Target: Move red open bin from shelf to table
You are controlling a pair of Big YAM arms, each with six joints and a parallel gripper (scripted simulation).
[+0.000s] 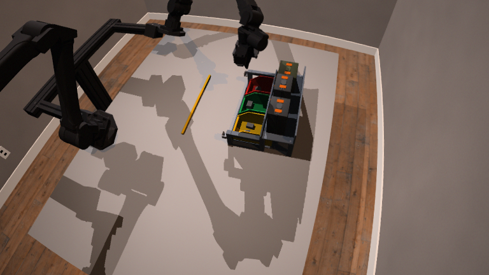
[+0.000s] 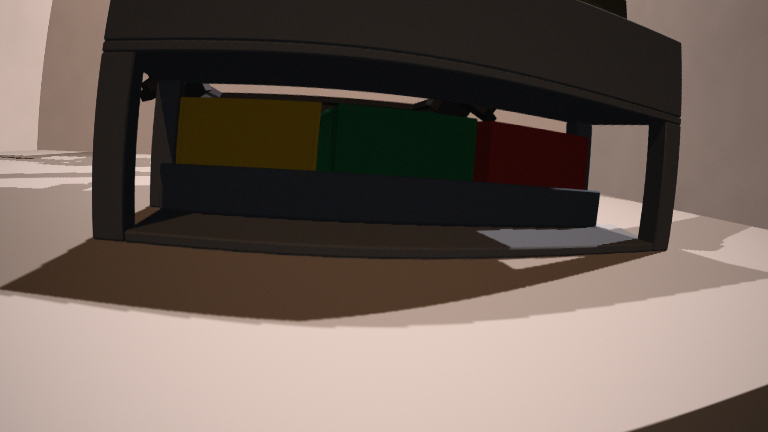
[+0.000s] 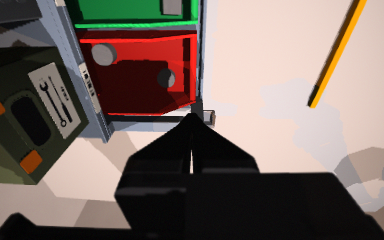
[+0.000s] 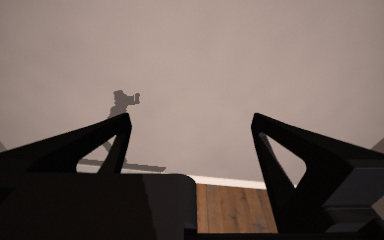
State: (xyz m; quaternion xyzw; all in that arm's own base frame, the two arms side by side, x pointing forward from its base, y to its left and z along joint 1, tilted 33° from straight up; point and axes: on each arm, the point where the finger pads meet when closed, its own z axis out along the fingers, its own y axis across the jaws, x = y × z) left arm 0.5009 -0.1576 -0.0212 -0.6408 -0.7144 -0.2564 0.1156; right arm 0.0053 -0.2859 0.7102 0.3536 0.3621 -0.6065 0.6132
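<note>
Now: left hand 140 mm above the red open bin, 80 mm short of it and 10 mm to the right of it. The rest, counted from my left hand: grey shelf (110 mm below, 110 mm ahead, 100 mm to the right); then green bin (140 mm below, 100 mm to the right, 80 mm ahead).
</note>
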